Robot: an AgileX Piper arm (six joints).
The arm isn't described. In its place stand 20 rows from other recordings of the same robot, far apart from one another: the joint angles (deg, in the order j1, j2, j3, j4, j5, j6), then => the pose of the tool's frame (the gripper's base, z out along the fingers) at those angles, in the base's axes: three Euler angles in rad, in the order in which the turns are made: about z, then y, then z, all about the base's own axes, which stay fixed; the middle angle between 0 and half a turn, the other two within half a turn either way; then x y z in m.
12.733 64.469 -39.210 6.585 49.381 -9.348 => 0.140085 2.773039 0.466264 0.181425 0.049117 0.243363
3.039 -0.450 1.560 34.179 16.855 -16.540 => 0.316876 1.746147 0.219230 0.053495 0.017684 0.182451
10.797 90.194 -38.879 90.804 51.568 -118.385 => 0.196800 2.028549 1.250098 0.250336 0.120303 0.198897
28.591 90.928 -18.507 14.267 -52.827 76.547 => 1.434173 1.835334 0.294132 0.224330 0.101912 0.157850
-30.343 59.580 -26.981 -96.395 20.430 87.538 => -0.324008 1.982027 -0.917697 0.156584 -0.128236 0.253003
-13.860 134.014 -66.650 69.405 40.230 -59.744 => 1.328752 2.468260 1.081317 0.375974 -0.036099 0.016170
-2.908 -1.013 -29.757 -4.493 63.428 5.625 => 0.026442 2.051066 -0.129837 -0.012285 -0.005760 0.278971
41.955 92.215 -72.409 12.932 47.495 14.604 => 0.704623 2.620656 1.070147 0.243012 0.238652 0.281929
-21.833 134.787 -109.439 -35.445 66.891 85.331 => -0.118422 2.566287 -1.753177 0.426467 -0.223149 0.153279
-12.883 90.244 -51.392 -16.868 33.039 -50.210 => -1.463033 2.691265 -0.596836 0.286509 -0.080298 0.201870
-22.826 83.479 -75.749 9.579 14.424 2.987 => 0.226786 1.866624 -0.355042 0.319237 -0.130273 0.391431
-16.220 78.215 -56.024 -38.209 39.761 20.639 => -0.629598 2.356535 -0.877068 0.258294 -0.112632 0.289843
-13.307 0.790 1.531 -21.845 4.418 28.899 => 0.123428 1.595683 -0.260927 0.056370 -0.016013 0.196906
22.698 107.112 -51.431 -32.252 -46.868 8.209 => -0.205103 1.709141 0.800264 0.335744 0.178845 0.188920
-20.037 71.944 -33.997 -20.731 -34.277 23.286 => 0.104818 1.578248 -0.149001 0.251162 -0.072289 0.284847
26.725 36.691 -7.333 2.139 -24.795 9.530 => 0.200338 1.563498 0.450786 0.112378 0.054987 0.239958
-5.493 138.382 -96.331 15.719 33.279 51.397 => 1.503661 2.752599 0.306902 0.480962 -0.032662 0.063938
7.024 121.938 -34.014 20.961 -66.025 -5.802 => -0.055103 1.873593 -0.226929 0.317722 0.009177 0.068953
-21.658 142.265 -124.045 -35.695 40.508 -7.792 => -1.034074 2.328784 -0.927049 0.500743 -0.235953 0.166776
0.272 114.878 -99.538 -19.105 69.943 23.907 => -0.717222 2.778395 -1.041223 0.420785 -0.025981 0.254492
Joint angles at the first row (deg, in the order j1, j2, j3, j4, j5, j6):
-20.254, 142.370, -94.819, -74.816, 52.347, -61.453
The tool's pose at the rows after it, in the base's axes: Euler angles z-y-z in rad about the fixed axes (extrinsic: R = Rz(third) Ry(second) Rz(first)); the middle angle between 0 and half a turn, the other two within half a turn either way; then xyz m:
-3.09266 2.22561 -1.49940 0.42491 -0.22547 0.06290
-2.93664 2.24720 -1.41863 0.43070 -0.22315 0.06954
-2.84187 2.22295 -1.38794 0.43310 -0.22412 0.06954
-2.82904 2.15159 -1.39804 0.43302 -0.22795 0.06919
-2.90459 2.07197 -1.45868 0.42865 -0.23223 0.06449
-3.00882 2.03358 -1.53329 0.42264 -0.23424 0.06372
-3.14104 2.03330 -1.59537 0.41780 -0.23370 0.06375
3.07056 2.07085 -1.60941 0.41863 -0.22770 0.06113
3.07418 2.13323 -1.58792 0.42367 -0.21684 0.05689
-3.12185 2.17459 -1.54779 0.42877 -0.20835 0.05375
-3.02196 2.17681 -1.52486 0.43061 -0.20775 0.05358
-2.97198 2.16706 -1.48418 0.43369 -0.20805 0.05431
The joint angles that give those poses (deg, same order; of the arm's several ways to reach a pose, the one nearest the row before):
-20.084, 141.490, -94.821, -71.727, 49.644, -60.608
-20.019, 140.441, -94.820, -71.333, 46.199, -55.490
-20.018, 140.662, -94.818, -74.084, 45.409, -49.072
-20.019, 141.388, -94.821, -79.537, 47.466, -43.734
-20.019, 142.785, -94.818, -83.797, 52.175, -42.460
-20.018, 143.281, -94.818, -83.682, 56.485, -46.115
-19.939, 143.281, -94.819, -81.410, 59.111, -53.280
-19.327, 143.281, -94.939, -78.448, 58.875, -58.352
-18.217, 143.281, -95.129, -74.931, 56.798, -60.236
-17.355, 143.282, -95.130, -73.303, 54.507, -56.953
-17.298, 143.281, -95.128, -73.842, 53.560, -51.627
-17.298, 143.282, -95.129, -75.697, 52.210, -48.963

